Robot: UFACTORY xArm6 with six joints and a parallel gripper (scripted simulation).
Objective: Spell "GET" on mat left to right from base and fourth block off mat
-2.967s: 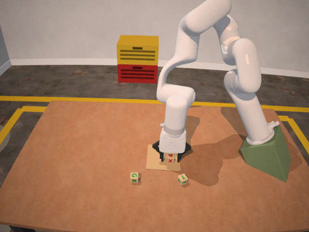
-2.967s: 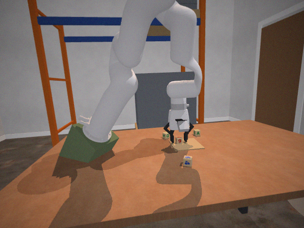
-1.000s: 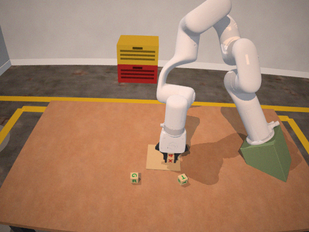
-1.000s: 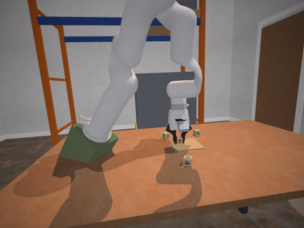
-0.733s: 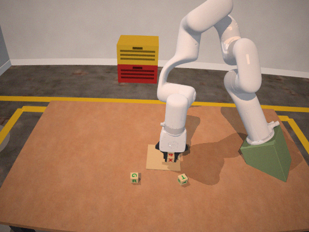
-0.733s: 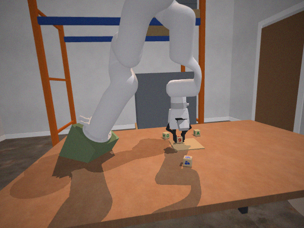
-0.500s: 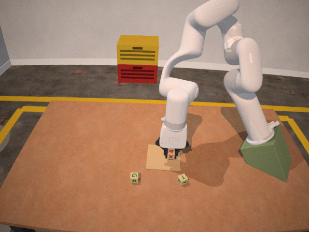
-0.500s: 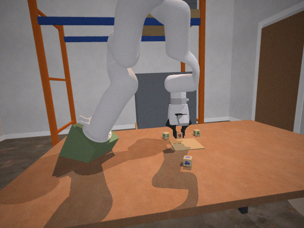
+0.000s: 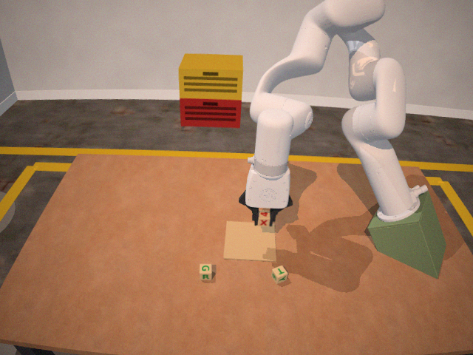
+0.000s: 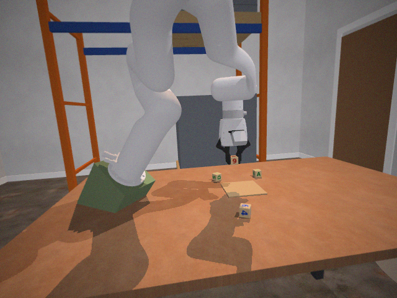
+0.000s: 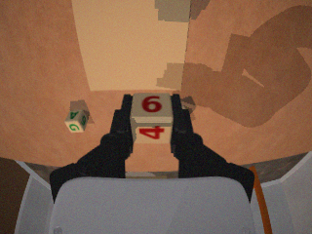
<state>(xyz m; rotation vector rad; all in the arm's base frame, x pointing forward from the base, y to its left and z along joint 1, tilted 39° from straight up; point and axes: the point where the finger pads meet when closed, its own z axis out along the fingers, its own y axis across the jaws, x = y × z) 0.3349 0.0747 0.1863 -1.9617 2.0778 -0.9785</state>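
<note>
Now: the e block 210 mm to the right of my hand, 100 mm below it and 70 mm behind it. Round my hand: tan mat (120 mm below, 30 mm to the right, 20 mm ahead); t block (110 mm to the left, 100 mm below, 30 mm behind); red-lettered block (10 mm below).
</note>
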